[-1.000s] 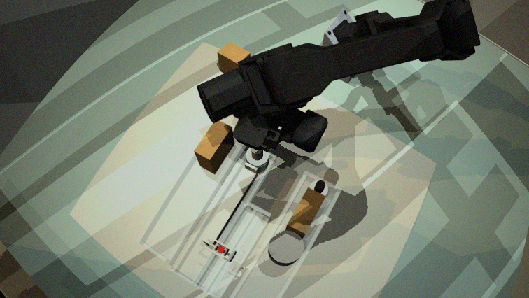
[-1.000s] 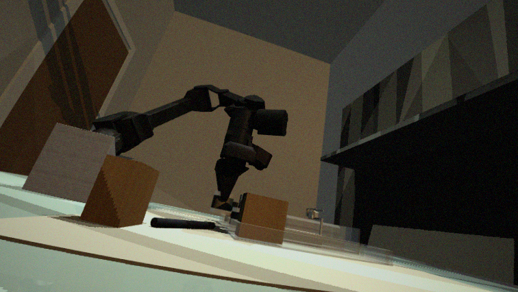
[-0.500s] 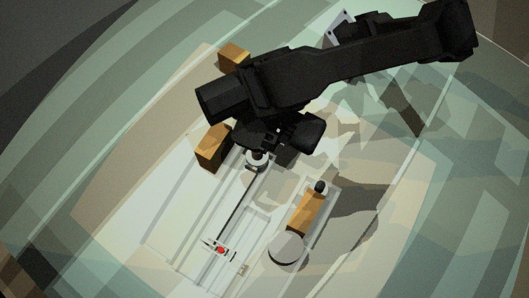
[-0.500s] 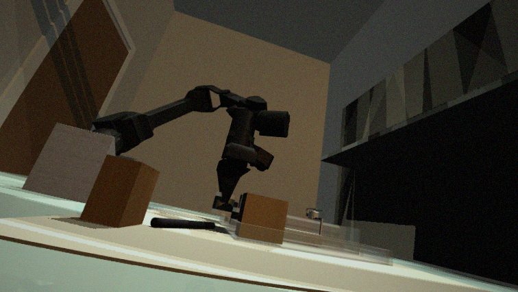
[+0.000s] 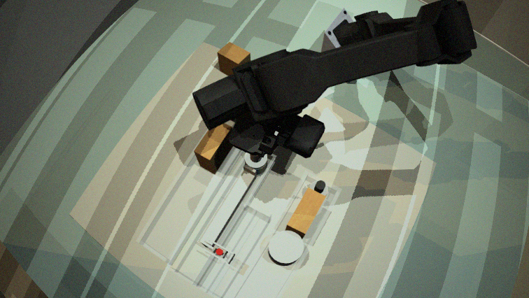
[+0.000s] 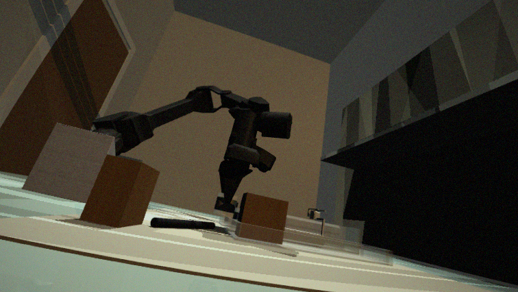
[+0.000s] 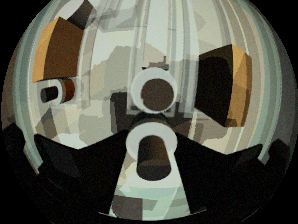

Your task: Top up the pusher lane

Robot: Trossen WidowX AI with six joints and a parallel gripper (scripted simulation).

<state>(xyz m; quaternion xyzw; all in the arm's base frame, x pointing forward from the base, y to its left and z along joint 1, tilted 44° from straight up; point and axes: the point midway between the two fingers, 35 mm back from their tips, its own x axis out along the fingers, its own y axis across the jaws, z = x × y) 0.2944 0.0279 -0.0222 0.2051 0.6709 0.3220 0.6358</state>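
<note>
Right now my gripper tip is 50 mm past the dark cylinder, 90 mm to the left of it and 50 mm above it. Round my gripper tip: red marker 220 mm ahead, 70 mm to the left, 20 mm above; grey disc 140 mm ahead, 150 mm to the left, 20 mm below.
</note>
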